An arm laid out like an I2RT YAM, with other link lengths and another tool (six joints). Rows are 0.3 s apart.
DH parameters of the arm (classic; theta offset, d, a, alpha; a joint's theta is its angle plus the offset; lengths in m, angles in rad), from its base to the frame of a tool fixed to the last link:
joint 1: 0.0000 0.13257 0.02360 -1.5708
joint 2: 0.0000 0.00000 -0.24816 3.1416
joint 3: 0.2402 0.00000 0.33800 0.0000
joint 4: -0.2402 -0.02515 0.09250 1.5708
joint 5: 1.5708 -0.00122 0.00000 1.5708
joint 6: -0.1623 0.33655 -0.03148 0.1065
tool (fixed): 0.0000 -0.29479 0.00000 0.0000
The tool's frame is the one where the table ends.
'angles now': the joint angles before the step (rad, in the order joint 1, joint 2, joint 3, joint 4, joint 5, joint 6). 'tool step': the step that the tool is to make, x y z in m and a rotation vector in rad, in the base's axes. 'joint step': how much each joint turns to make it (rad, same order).
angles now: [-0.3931, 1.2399, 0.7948, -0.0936, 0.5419, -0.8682]
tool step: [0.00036, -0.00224, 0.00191, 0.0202, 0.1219, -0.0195]
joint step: [-0.0011, 0.0537, 0.0714, -0.1300, 0.0309, -0.0153]
